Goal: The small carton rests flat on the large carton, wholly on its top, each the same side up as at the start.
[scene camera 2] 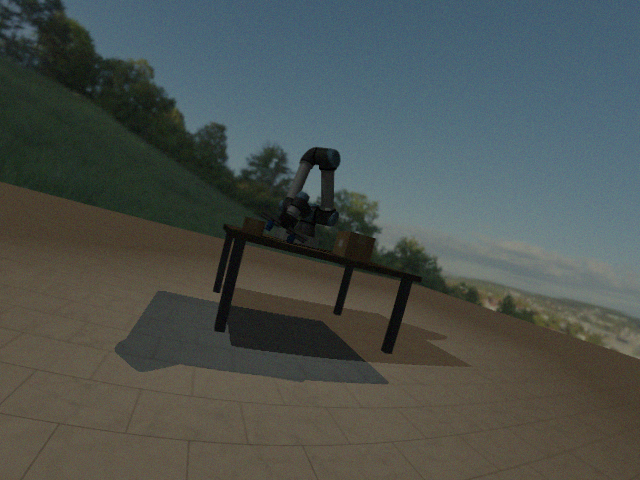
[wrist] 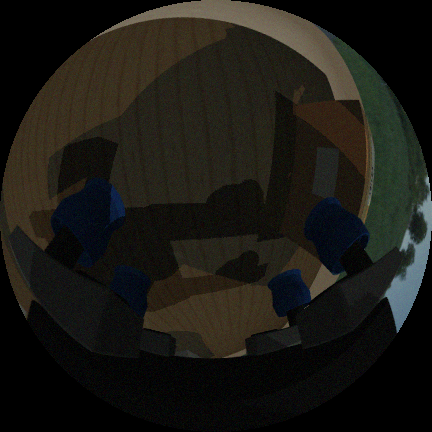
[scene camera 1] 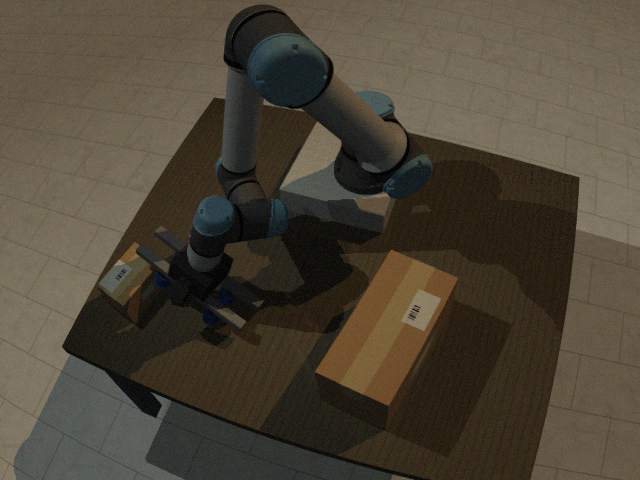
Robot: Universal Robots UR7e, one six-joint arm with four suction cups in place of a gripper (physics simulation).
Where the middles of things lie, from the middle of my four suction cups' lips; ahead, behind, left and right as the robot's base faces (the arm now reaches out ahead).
Labels:
My suction cup is 15 cm to the left of the small carton (scene camera 1: 129,286) and 6 cm short of it. Also, from my suction cup: large carton (scene camera 1: 369,369) (45 cm to the left, 6 cm behind, 3 cm above).

